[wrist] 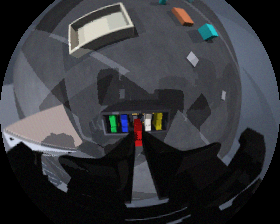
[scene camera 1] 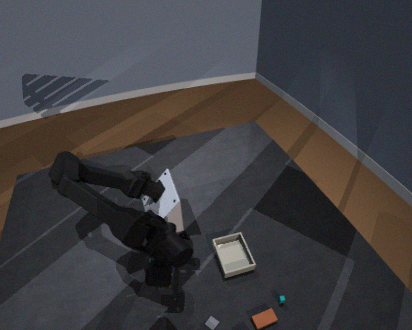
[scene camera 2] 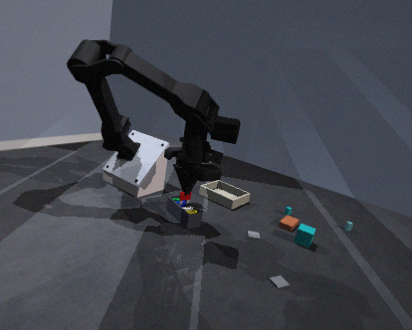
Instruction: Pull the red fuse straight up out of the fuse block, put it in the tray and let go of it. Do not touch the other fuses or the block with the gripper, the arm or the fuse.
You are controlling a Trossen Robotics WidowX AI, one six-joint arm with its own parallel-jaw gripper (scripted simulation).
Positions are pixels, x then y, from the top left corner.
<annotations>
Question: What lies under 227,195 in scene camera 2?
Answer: A beige tray.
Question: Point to a beige tray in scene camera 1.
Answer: At 232,251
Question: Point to a beige tray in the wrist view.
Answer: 91,31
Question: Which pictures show my gripper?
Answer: The wrist view, scene camera 1 and scene camera 2: all of them.
</annotations>
